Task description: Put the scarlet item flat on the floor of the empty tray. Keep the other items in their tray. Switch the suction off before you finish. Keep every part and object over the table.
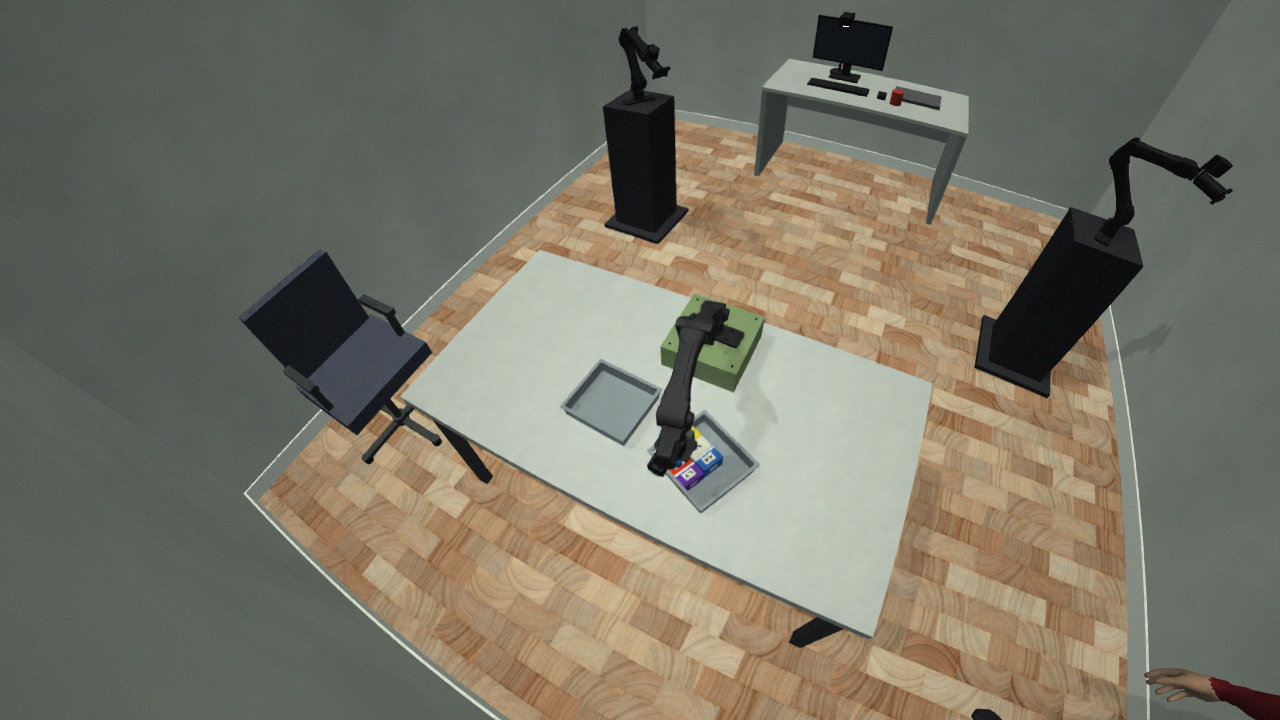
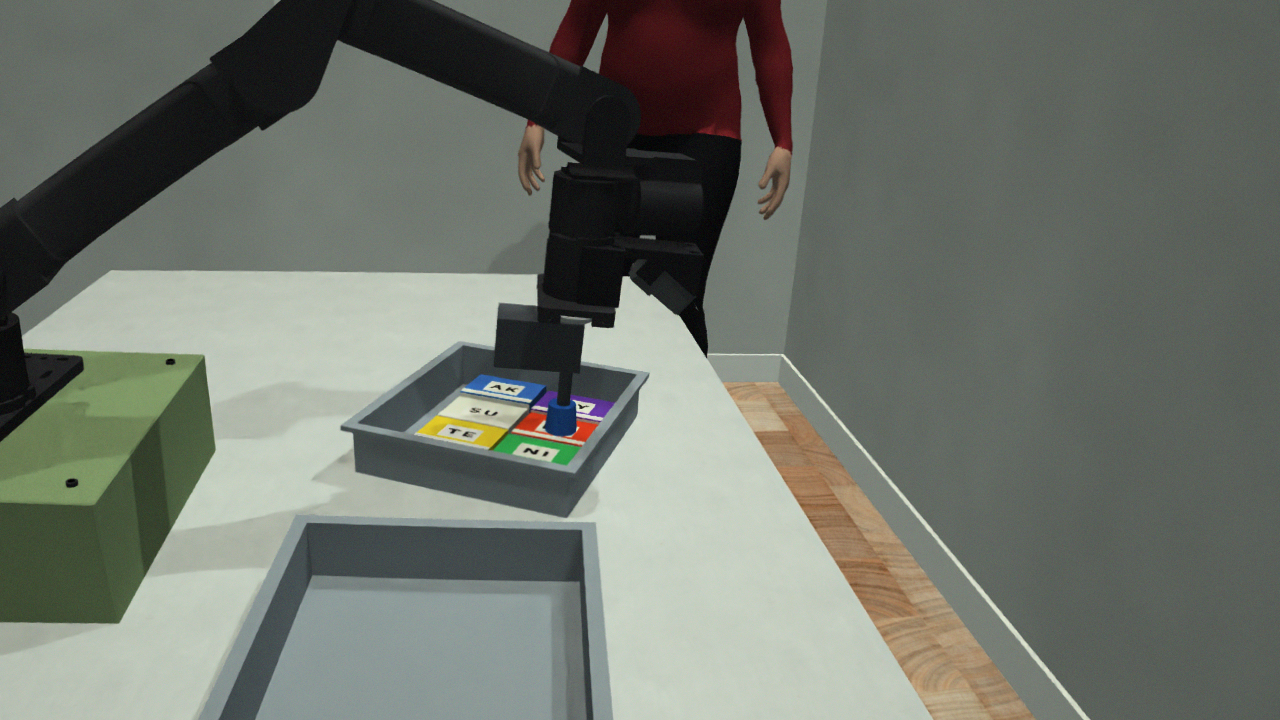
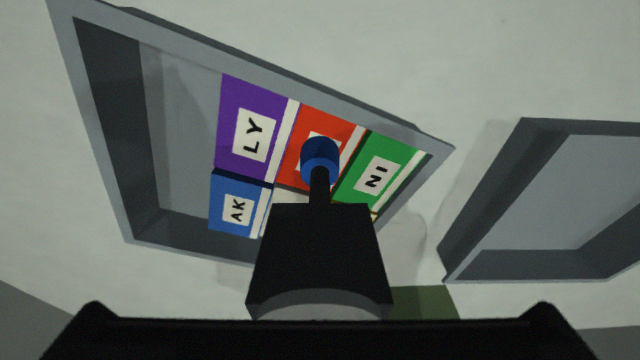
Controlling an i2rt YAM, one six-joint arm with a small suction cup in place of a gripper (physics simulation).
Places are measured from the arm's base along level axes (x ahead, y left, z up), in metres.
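Where they show: hand, its tool point: (image 1: 677,464) (image 2: 559,439) (image 3: 319,147).
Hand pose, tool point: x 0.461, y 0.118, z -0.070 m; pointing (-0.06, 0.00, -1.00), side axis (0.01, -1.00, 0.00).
Each offset is from my tool point to the centre of the thing. Level surfaces: height alone.
The scarlet item {0.002 m left, 0.002 m back, 0.010 m down} (image 2: 586,432) (image 3: 330,117) lies in the full tray {0.058 m left, 0.050 m back, 0.008 m down} (image 1: 738,463) (image 2: 460,481) (image 3: 110,125), between the purple item {0.047 m left, 0.016 m ahead, 0.008 m down} (image 3: 230,112) and the green item {0.047 m right, 0.022 m back, 0.010 m down} (image 3: 392,145). The blue item {0.073 m left, 0.054 m back, 0.005 m down} (image 3: 216,210), the white item {0.028 m left, 0.073 m back, 0.008 m down} (image 2: 483,411) and the yellow item {0.019 m right, 0.091 m back, 0.008 m down} (image 2: 434,429) lie in a row beside them. My suction cup (image 2: 561,431) (image 3: 319,145), blue and pointing down, is on the scarlet item's label, hiding most of its letters, and appears attached to it. The empty tray {0.295 m right, 0.093 m back, 0.008 m down} (image 1: 611,404) (image 2: 438,644) (image 3: 545,200) stands beside the full one.
My arm (image 1: 680,380) (image 2: 143,143) reaches from the green base block (image 1: 700,362) (image 2: 67,555) over the full tray. Both trays have raised walls and stand on the white table {0.033 m down} (image 1: 501,358) (image 2: 716,582). A person (image 2: 671,71) stands beyond the table.
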